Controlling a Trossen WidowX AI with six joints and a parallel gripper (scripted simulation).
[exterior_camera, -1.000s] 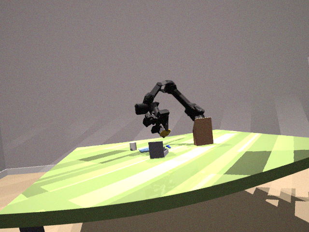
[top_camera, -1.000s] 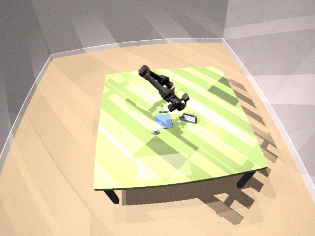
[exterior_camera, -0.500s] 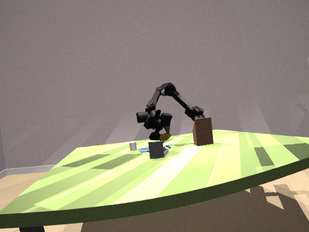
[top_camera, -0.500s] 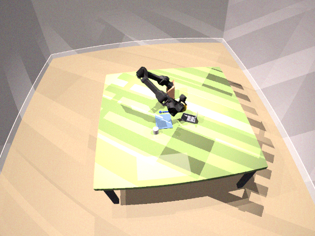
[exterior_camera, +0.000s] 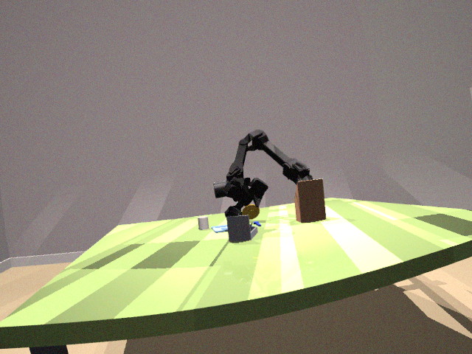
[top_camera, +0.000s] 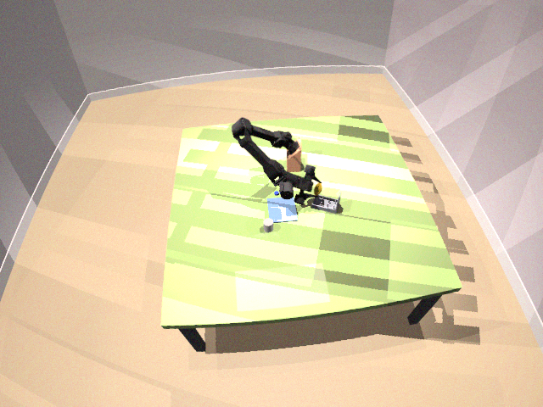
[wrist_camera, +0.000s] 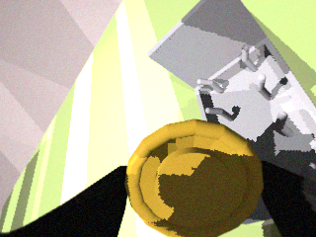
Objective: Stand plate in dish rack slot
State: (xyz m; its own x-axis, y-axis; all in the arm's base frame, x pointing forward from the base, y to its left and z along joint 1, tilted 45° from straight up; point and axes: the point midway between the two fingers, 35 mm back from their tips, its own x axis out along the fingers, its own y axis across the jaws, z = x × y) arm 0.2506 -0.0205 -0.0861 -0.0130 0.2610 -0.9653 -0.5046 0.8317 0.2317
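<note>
My gripper tip is 4 cm short of the dish rack, 3 cm to the right of it and 5 cm above it. From my gripper tip the other things lie so: yellow plate 1 cm to the right; blue spoon 7 cm behind, 18 cm to the right, 7 cm below; light blue mat 4 cm ahead, 19 cm to the right, 7 cm below.
</note>
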